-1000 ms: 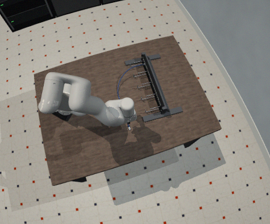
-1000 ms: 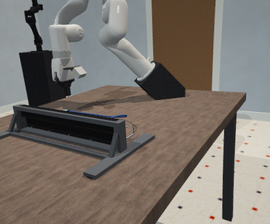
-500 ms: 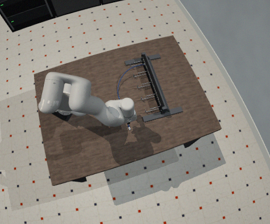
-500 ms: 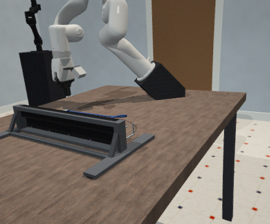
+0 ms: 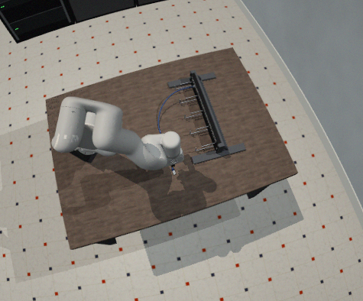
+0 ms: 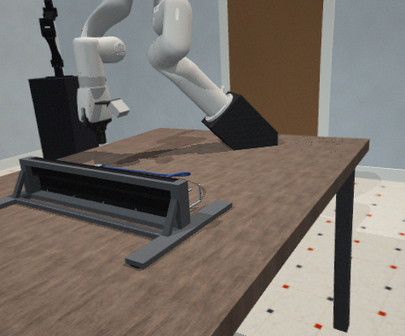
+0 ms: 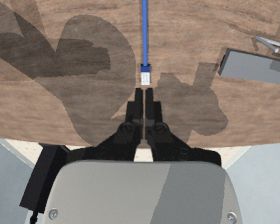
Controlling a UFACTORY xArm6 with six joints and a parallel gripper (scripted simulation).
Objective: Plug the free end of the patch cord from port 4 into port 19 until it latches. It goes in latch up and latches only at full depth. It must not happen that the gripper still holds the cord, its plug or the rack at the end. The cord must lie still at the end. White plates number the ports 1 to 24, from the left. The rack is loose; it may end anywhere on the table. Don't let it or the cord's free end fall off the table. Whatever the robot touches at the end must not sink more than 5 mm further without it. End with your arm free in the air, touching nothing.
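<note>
Now: hand 2 cm to the left of the plug and 9 cm above it.
</note>
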